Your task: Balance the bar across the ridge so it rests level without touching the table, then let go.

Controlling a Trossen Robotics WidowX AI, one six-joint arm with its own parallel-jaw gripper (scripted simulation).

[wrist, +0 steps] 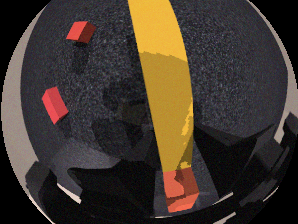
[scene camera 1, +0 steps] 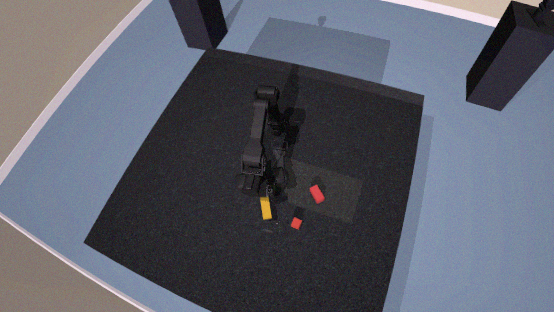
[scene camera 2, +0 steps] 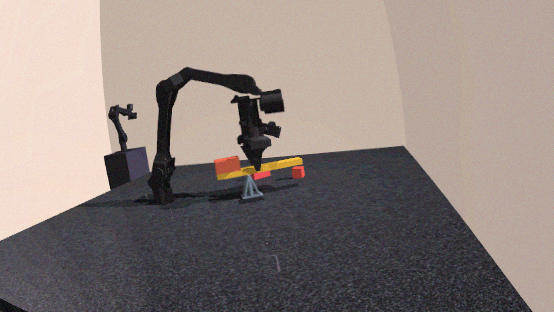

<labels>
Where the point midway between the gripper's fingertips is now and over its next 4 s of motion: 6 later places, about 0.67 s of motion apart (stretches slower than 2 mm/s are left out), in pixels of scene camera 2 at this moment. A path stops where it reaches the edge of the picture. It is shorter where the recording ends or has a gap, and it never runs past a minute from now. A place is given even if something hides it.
The gripper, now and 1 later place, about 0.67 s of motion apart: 256, 169; 253, 141
</labels>
